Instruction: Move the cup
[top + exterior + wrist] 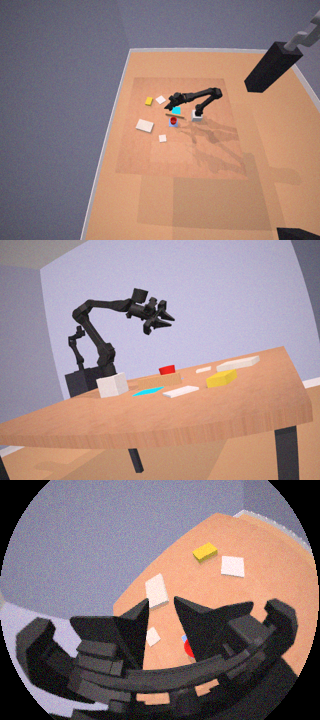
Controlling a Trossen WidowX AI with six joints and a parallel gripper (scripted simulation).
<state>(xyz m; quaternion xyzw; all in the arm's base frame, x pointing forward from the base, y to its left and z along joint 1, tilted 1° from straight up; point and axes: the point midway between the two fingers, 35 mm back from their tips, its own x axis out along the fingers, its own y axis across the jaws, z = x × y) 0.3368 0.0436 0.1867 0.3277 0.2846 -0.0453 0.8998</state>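
Now: gripper tip 22 cm above the red cup, 10 cm past it and 3 cm to the right of it. The rest, counted from my gripper tip: cyan pad 27 cm below, 13 cm to the right, 13 cm behind; then wooden bar 24 cm below, 11 cm behind, 5 cm to the right; then light blue pad 27 cm below, 10 cm behind, 4 cm to the left.
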